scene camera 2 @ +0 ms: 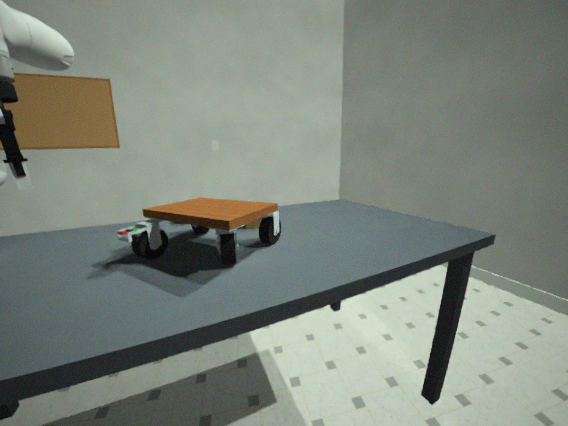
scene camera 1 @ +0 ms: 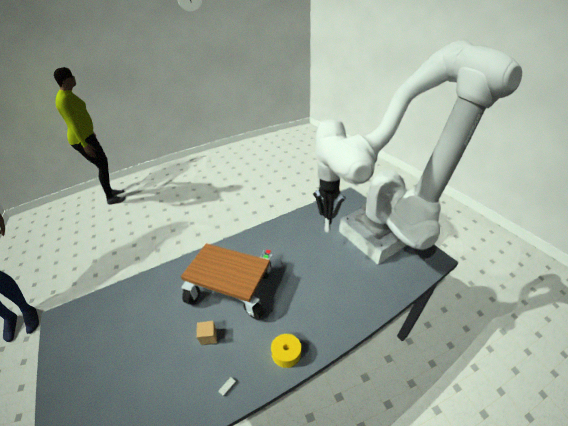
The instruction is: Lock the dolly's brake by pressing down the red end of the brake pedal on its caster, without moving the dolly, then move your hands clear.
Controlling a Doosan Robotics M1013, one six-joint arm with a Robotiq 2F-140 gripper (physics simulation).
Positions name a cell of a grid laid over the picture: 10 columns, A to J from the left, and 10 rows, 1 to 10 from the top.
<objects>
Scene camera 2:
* dolly: C6
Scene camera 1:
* gripper: F6
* dolly: E7
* yellow cylinder: F9
</objects>
